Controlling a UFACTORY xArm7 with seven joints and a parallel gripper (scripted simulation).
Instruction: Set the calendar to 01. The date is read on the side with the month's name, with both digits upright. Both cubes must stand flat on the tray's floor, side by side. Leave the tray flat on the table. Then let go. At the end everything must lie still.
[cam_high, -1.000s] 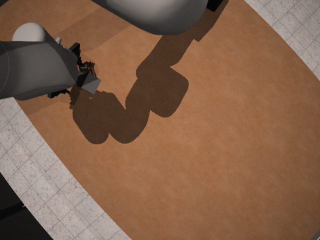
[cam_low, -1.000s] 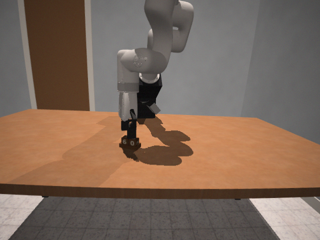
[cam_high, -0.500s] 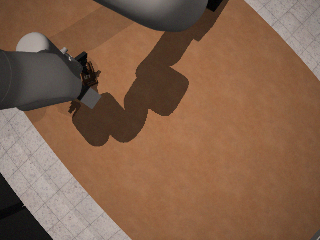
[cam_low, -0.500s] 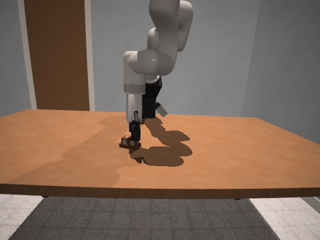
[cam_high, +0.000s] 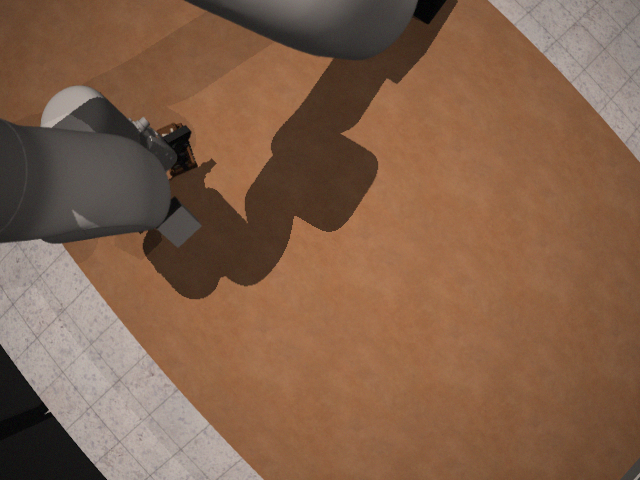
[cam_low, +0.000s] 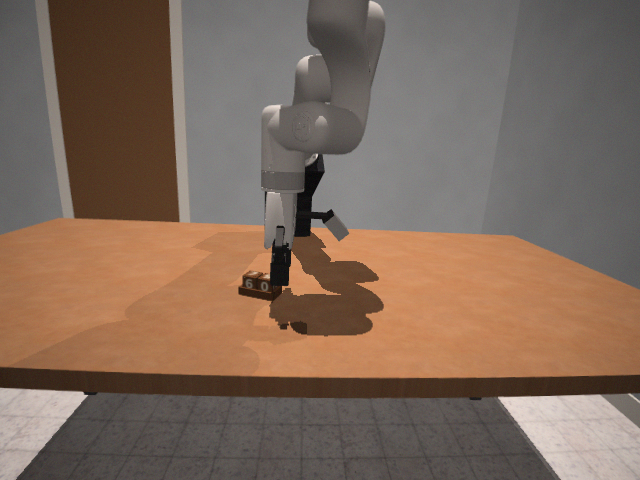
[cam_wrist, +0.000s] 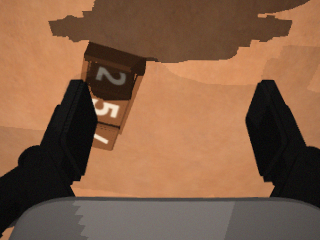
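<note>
My hand is 6 cm to the left of the cube, 6 cm past it and 5 cm above it. Round my hand: calendar tray 6 cm below, 5 cm behind, 4 cm to the right.
</note>
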